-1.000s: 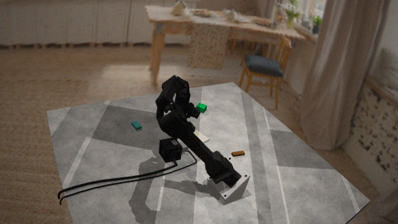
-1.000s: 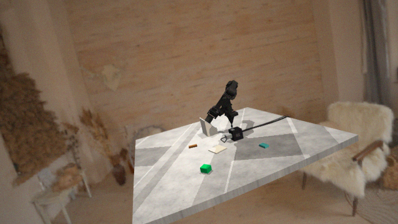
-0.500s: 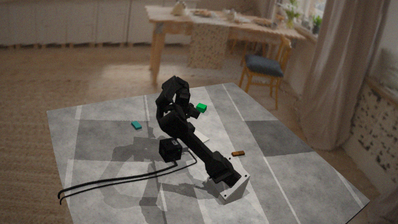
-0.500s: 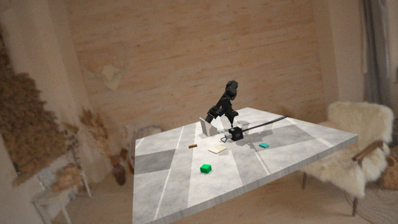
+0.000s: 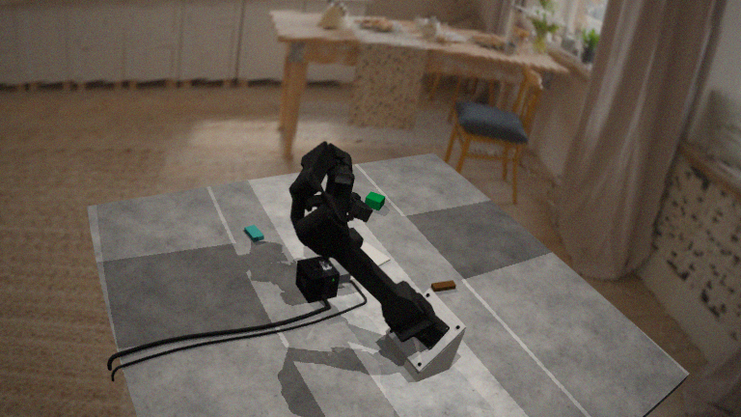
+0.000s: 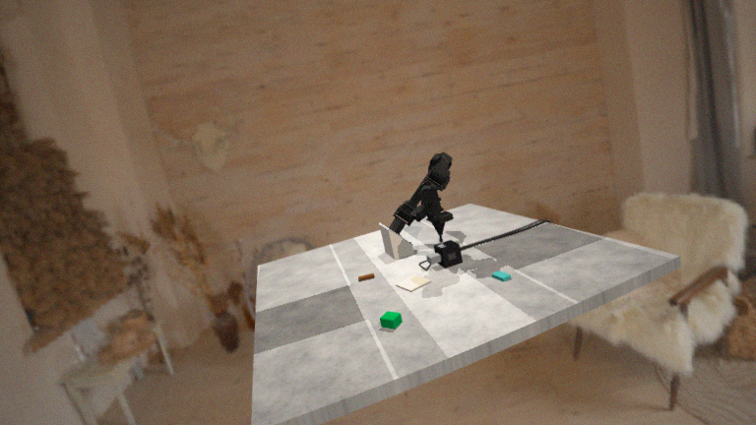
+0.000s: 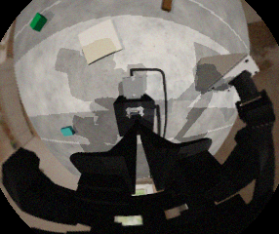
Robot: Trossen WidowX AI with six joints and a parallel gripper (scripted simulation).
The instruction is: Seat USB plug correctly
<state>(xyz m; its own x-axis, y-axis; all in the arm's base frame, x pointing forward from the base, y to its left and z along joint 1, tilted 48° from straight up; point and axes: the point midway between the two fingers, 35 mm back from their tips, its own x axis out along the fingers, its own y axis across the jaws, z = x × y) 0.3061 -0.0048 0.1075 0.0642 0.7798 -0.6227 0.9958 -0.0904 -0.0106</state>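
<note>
My gripper tip is 20 mm above the dark USB plug. Also, from my gripper tip: brown block 290 mm to the right, 130 mm behind, 110 mm below; then teal block 270 mm ahead, 110 mm below, 60 mm to the left; then white card 180 mm to the right, 120 mm below, 70 mm ahead.
</note>
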